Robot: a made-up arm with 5 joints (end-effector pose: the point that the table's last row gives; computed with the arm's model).
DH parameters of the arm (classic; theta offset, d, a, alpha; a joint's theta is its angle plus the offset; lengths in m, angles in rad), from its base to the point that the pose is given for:
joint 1: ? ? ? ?
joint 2: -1.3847 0 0.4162 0
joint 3: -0.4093 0 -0.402 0
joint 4: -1.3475 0 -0.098 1.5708
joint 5: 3.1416 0.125 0 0
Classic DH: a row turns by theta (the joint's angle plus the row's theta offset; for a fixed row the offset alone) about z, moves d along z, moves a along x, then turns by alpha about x.
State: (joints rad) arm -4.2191 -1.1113 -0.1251 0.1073 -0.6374
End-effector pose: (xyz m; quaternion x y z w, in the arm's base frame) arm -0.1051 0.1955 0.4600 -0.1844 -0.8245 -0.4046 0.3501
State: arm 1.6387 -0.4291 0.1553 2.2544 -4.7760
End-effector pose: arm 0.0042 -0.0620 0.2295 0.5472 0.0360 0.0018 0.8362
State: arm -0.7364 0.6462 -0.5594 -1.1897 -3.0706
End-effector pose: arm 0.3839 -0.3480 0.1320 0.3346 0.7833 -0.1711 0.4952
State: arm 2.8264 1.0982 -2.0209 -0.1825 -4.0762
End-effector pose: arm -0.8758 0.2856 0.2023 -0.8107 -0.2594 0.4257 0.3071
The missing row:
joint 1: 0 0.219 0 -1.5708
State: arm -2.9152 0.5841 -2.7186 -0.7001 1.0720
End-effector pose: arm -0.5048 -0.1163 0.9512 -0.0628 -0.1395 0.5974 0.7872
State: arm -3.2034 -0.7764 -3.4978 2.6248 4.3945
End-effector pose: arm 0.5065 -0.0313 0.7580 0.5374 -0.4148 -0.6079 0.4119
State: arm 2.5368 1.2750 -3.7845 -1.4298 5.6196
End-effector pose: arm -0.3419 0.2363 0.6506 -0.0114 0.3882 -0.5460 0.7423
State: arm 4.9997 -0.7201 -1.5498 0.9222 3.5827
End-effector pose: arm 0.0495 -0.1674 0.9655 0.5934 0.5085 -0.2551 0.5694
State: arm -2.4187 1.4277 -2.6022 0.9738 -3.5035
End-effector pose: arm -0.6995 -0.6171 0.0289 0.8522 0.5136 -0.0985 0.0180
